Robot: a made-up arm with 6 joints.
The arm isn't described. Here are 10 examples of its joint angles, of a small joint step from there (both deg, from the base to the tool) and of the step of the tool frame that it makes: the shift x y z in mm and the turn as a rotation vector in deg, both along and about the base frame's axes.
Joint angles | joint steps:
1: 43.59 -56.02 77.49 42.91 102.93 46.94 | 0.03 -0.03 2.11 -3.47 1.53 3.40
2: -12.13 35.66 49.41 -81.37 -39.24 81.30 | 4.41 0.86 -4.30 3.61 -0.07 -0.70
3: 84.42 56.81 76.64 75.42 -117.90 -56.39 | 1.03 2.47 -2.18 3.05 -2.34 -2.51
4: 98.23 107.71 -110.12 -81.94 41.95 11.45 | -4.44 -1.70 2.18 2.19 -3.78 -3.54
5: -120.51 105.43 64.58 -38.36 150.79 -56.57 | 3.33 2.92 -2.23 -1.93 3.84 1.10
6: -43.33 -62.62 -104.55 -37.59 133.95 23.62 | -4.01 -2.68 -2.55 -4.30 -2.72 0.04
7: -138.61 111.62 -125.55 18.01 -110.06 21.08 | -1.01 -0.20 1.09 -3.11 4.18 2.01
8: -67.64 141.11 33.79 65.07 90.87 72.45 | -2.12 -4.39 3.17 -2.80 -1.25 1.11
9: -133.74 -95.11 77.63 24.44 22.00 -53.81 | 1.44 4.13 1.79 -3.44 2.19 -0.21
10: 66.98 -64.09 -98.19 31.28 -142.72 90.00 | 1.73 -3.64 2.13 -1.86 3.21 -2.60
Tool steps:
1: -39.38 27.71 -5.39 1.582 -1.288 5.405
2: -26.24 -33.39 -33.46 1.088 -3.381 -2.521
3: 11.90 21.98 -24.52 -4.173 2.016 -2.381
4: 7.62 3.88 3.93 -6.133 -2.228 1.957
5: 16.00 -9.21 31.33 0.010 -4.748 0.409
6: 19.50 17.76 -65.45 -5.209 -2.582 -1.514
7: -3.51 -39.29 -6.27 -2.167 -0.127 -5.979
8: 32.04 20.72 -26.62 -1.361 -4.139 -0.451
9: -30.47 -11.73 12.27 -0.239 -2.111 -6.909
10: -9.63 23.67 -8.09 2.711 0.787 -4.086
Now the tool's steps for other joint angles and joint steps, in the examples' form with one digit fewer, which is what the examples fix.
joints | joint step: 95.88 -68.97 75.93 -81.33 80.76 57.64 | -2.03 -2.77 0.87 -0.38 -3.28 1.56
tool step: -5.0 18.6 7.3 -6.02 0.53 -2.24
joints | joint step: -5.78 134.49 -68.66 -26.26 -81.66 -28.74 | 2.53 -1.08 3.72 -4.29 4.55 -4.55
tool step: -10.7 -5.1 52.2 10.30 -3.89 -2.37
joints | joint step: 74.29 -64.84 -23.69 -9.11 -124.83 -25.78 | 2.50 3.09 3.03 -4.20 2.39 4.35
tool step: 7.0 14.0 -1.7 -6.86 1.86 1.83
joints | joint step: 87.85 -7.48 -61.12 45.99 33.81 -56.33 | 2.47 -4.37 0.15 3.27 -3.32 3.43
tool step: -21.0 -4.8 -37.5 9.71 1.57 -4.76
